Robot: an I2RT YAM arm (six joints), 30 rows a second.
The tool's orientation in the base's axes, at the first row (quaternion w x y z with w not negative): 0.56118, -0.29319, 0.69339, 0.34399
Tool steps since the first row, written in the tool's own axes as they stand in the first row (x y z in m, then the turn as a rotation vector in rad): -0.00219, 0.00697, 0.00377, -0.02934, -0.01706, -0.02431; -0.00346, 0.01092, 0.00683, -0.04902, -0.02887, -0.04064; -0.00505, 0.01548, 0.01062, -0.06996, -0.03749, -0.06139; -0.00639, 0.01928, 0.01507, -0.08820, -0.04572, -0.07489; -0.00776, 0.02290, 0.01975, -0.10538, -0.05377, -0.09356; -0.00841, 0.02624, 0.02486, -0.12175, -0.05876, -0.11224; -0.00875, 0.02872, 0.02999, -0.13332, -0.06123, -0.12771; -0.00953, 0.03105, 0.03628, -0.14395, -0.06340, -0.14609; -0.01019, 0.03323, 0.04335, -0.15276, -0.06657, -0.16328; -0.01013, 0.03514, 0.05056, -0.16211, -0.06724, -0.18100; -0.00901, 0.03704, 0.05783, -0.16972, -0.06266, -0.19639
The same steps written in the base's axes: -0.00292, 0.00721, 0.00267, 0.00532, -0.02908, 0.02947; -0.00403, 0.01203, 0.00409, 0.00917, -0.04883, 0.04919; -0.00515, 0.01782, 0.00582, 0.00819, -0.07022, 0.07120; -0.00533, 0.02368, 0.00710, 0.01055, -0.08560, 0.08966; -0.00523, 0.02962, 0.00836, 0.00957, -0.10506, 0.10780; -0.00480, 0.03573, 0.00881, 0.00600, -0.12273, 0.12560; -0.00374, 0.04134, 0.00882, 0.00134, -0.13643, 0.13863; -0.00181, 0.04780, 0.00909, -0.00543, -0.15231, 0.15118; 0.00067, 0.05481, 0.00912, -0.01108, -0.16786, 0.16164; 0.00330, 0.06175, 0.00838, -0.01892, -0.18235, 0.17307; 0.00577, 0.06871, 0.00659, -0.02991, -0.19189, 0.18326
